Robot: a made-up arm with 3 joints.
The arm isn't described. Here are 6 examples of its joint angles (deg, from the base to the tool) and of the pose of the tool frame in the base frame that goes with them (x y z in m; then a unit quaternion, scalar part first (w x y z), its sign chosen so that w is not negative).
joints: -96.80 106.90 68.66
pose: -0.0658 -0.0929 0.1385 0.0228 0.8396 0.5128 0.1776
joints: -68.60 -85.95 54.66
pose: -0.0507 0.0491 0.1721 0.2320 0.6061 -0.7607 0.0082
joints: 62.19 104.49 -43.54
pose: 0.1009 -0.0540 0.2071 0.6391 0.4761 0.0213 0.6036
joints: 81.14 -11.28 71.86
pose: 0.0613 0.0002 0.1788 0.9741 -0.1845 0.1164 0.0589
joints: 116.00 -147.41 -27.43
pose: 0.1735 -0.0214 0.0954 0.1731 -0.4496 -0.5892 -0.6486
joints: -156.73 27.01 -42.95
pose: 0.0274 -0.0147 0.1202 0.7505 0.2143 0.3947 -0.4847
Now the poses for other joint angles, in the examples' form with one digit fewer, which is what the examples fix.
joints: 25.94 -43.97 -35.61
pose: 0.073 0.052 0.221 0.276 0.420 -0.852 -0.146
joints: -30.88 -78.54 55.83
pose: -0.013 0.058 0.211 0.500 0.472 -0.709 -0.157
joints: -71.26 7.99 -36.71
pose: -0.004 0.008 0.167 0.285 -0.235 0.779 -0.507
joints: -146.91 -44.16 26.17
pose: 0.007 0.024 0.105 0.561 -0.342 0.691 -0.300
